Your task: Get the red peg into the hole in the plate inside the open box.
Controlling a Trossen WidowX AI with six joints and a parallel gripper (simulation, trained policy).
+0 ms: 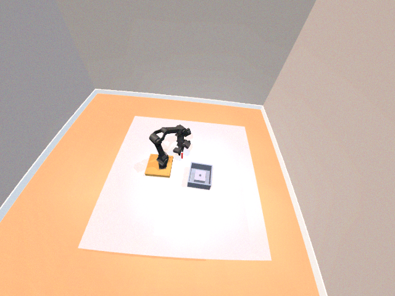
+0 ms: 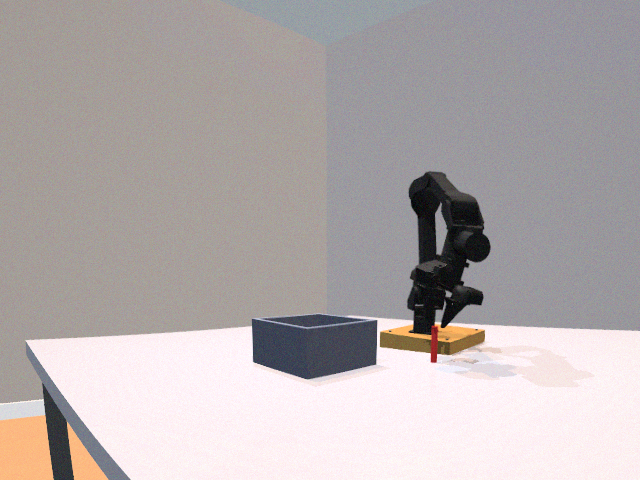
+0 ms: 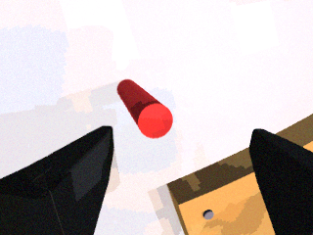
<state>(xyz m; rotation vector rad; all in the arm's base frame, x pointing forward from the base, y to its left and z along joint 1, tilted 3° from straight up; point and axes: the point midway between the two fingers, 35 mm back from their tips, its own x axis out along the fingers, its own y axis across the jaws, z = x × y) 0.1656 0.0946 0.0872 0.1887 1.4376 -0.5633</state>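
The red peg lies 5 cm below my gripper tip, 1 cm to the left of it and 1 cm ahead of it. Round my gripper tip: grey box: 22 cm to the right, 15 cm ahead, 6 cm below; then plate: 22 cm to the right, 15 cm ahead, 4 cm below.
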